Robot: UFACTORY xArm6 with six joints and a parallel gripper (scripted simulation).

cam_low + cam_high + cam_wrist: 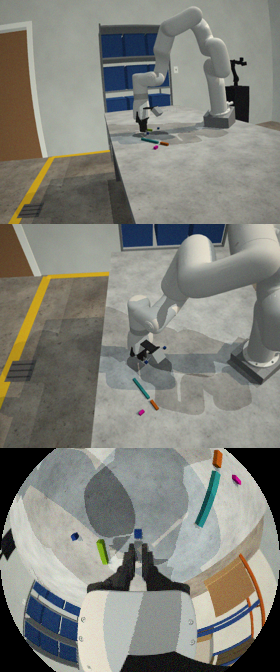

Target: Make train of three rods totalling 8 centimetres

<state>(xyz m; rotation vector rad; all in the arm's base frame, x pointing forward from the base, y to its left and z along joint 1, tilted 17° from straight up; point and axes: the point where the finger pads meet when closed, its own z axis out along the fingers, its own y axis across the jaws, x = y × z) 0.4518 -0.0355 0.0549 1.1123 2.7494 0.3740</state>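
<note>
The orange rod is 210 mm to the left of my hand, 50 mm behind it and 30 mm below it. Round my hand: turquoise rod: 140 mm to the left, 30 mm below; then grey rod: 20 mm below; then lime rod: 50 mm to the right, 40 mm behind, 30 mm below.
</note>
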